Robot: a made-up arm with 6 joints. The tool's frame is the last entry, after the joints.
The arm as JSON. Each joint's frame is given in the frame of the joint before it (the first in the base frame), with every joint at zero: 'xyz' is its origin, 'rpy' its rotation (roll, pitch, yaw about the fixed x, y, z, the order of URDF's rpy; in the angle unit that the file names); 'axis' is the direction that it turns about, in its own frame. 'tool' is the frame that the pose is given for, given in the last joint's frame.
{
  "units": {
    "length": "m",
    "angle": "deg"
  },
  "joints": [
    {
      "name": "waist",
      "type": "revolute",
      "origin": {
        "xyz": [
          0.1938,
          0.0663,
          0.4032
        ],
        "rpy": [
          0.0,
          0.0,
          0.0
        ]
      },
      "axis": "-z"
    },
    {
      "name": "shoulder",
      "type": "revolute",
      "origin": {
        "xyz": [
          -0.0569,
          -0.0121,
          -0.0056
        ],
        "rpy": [
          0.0,
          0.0,
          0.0
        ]
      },
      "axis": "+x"
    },
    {
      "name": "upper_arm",
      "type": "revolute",
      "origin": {
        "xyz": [
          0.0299,
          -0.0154,
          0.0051
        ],
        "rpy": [
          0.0,
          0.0,
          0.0
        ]
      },
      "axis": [
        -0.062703,
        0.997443,
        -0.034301
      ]
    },
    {
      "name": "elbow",
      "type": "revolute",
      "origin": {
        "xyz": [
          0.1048,
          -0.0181,
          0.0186
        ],
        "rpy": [
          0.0,
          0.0,
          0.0
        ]
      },
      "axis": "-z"
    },
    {
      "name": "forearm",
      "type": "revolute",
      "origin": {
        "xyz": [
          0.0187,
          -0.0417,
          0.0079
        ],
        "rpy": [
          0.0,
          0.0,
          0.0
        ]
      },
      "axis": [
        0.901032,
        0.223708,
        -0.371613
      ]
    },
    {
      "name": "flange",
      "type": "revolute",
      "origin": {
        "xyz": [
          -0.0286,
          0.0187,
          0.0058
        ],
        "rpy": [
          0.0,
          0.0,
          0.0
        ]
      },
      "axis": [
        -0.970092,
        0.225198,
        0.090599
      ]
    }
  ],
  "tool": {
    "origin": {
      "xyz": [
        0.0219,
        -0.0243,
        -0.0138
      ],
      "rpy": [
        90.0,
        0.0,
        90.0
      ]
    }
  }
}
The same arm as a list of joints. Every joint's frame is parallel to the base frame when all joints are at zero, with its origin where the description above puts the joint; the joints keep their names.
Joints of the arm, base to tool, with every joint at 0 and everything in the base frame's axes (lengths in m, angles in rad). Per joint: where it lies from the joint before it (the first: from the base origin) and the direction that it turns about. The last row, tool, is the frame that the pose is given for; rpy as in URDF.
waist: axis 0 0 -1 origin 0.1938 0.0663 0.4032
shoulder: axis 1 0 0 origin -0.0569 -0.0121 -0.0056
upper_arm: axis -0.062703 0.997443 -0.034301 origin 0.0299 -0.0154 0.0051
elbow: axis 0 0 -1 origin 0.1048 -0.0181 0.0186
forearm: axis 0.901032 0.223708 -0.371613 origin 0.0187 -0.0417 0.0079
flange: axis -0.970092 0.225198 0.090599 origin -0.0286 0.0187 0.0058
tool: origin 0.0219 -0.0243 -0.0138 rpy 1.5708 0 1.5708

